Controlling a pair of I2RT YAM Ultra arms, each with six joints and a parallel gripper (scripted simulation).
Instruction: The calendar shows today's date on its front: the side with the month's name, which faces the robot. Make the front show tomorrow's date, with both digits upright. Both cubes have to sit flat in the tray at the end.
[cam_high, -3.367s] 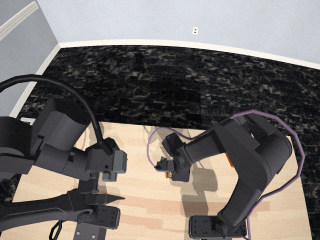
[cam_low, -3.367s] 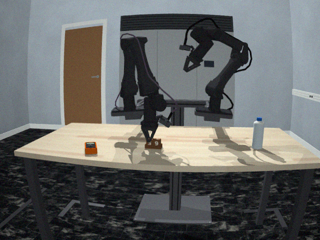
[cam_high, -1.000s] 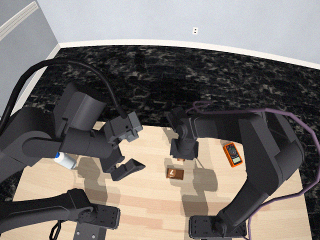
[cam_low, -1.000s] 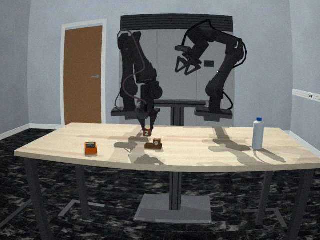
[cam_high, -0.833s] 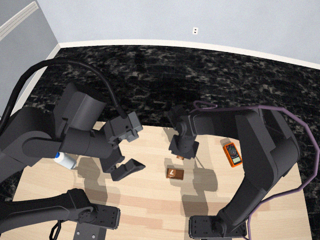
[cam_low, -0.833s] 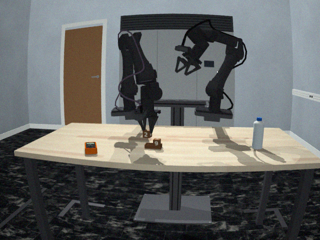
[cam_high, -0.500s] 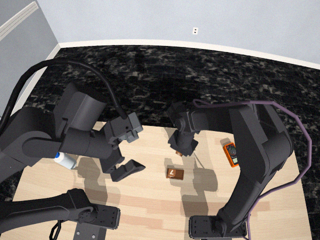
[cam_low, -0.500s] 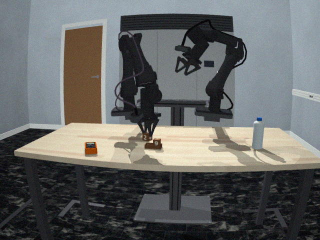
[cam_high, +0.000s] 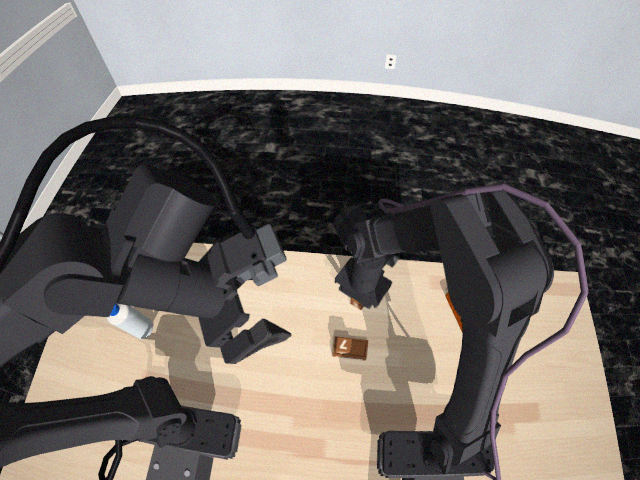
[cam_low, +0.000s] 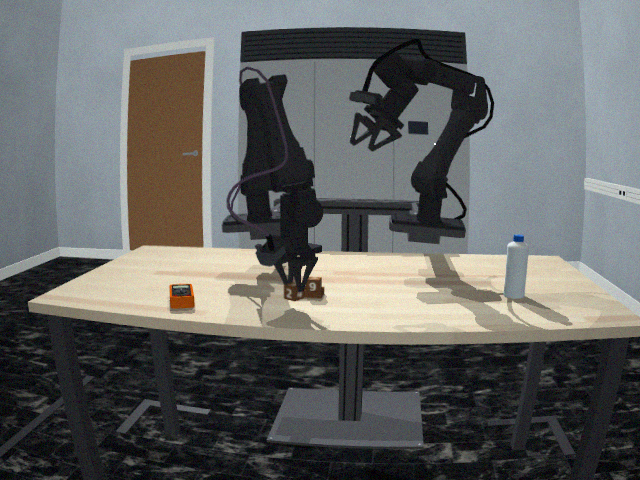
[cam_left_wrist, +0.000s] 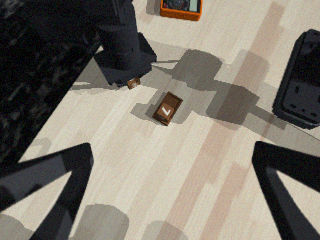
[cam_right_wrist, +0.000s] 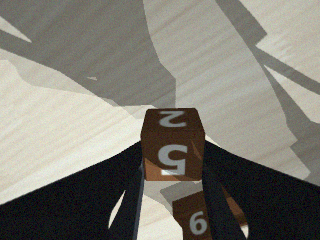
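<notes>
Now: right hand 1 cm above the cube. Round my right hand: brown tray 11 cm behind, 1 cm to the left, 4 cm below; orange multimeter 27 cm to the right, 4 cm below.
</notes>
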